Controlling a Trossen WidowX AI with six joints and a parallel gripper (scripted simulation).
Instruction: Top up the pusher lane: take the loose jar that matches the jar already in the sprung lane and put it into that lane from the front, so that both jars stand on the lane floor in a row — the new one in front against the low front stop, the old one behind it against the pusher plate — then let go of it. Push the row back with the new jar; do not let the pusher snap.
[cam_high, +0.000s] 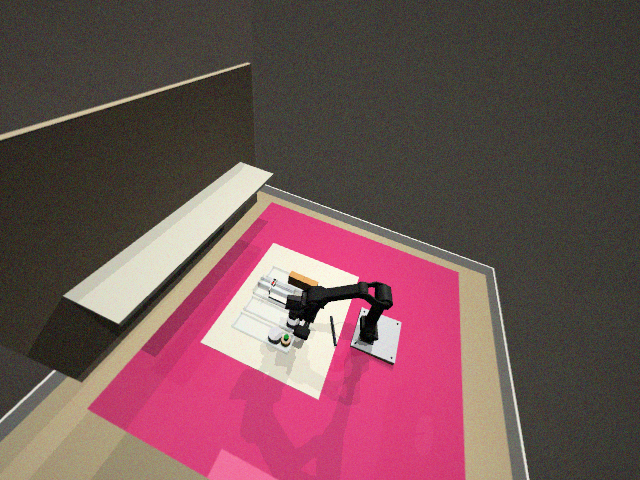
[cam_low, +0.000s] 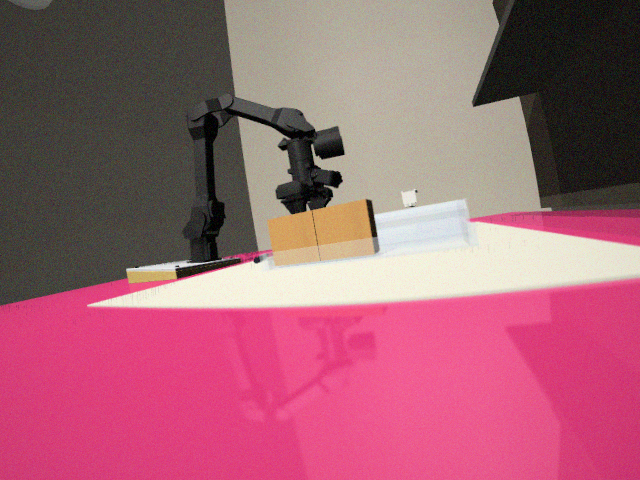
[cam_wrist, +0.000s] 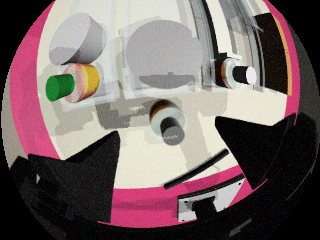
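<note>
My gripper tip is now 120 mm past the black stick, 50 mm to the left of it and 50 mm above it. Also, from my gripper tip: lane rack (190 mm ahead, 110 mm to the right, 30 mm below).
</note>
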